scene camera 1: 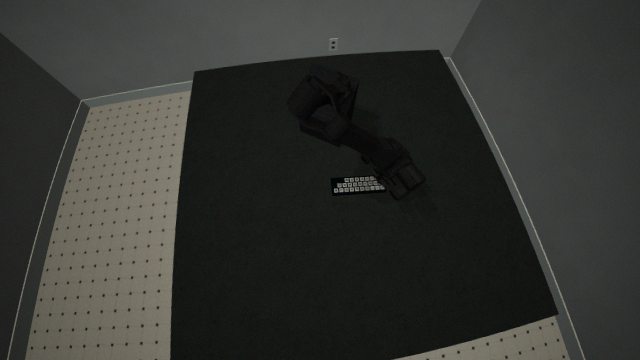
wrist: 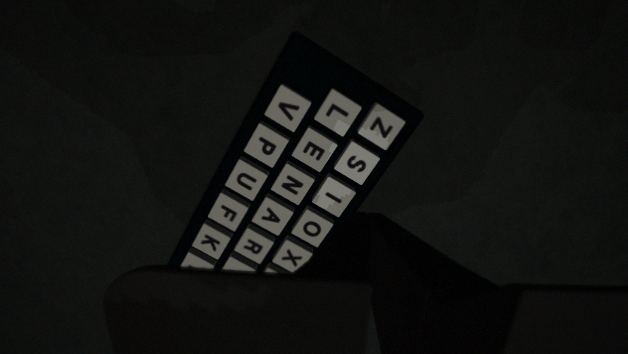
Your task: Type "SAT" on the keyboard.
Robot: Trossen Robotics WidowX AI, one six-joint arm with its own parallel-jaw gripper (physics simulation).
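Pixels of known places: gripper, between the fingertips: [scene camera 1: 379, 182] [wrist: 365, 226]; arm's base, origin of its link: [scene camera 1: 341, 88].
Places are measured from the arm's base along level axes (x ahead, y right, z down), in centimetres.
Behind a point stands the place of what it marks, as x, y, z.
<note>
The dark keyboard [scene camera 1: 357, 184] @(27.0, 4.7, 21.1) [wrist: 325, 65] @(29.1, -5.1, 21.1) with white letter keys lies flat on the dark table top; the arm hides its right end in the scene view. In the wrist view it runs diagonally. The S key [wrist: 357, 162] @(31.3, -1.3, 20.5) is in the right row between Z and I, and the A key [wrist: 272, 216] @(28.0, 2.1, 20.5) is in the middle row between N and R. The key beyond K is mostly hidden by a finger, its letter unreadable. My gripper [wrist: 365, 226] @(31.3, -0.8, 15.4) is shut and empty, its tips overlapping the keyboard's edge beside I and O. Their height is unclear.
The arm [scene camera 1: 365, 140] @(30.4, 11.2, -17.5) reaches from its base at the back of the table top [scene camera 1: 300, 250] @(40.2, 33.1, 22.3) to the keyboard's right end. Walls stand behind and at both sides. A light tiled floor [scene camera 1: 115, 200] shows left of the table top. A socket [scene camera 1: 333, 44] is on the back wall.
</note>
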